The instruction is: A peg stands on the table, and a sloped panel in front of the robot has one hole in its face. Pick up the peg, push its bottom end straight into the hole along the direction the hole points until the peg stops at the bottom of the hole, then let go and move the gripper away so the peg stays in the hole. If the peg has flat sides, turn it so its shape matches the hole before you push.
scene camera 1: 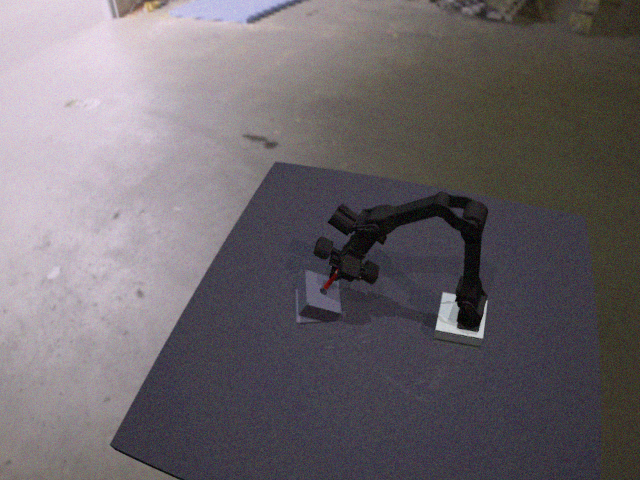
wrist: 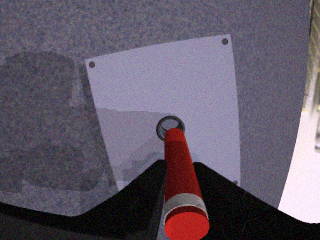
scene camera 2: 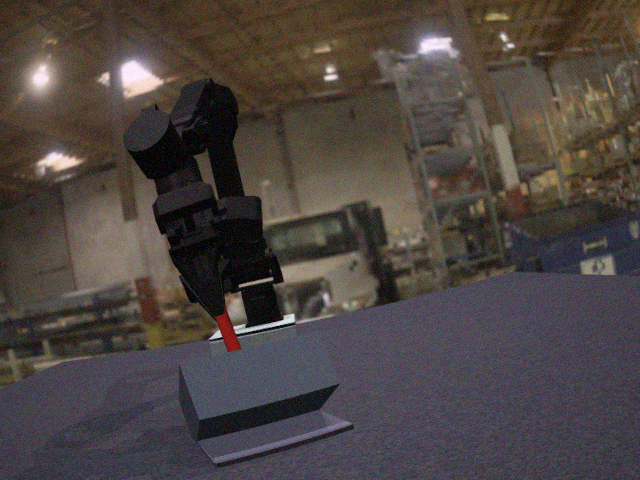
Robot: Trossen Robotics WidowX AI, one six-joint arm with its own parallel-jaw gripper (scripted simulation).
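My gripper [scene camera 2: 220, 318] is holding a peg.
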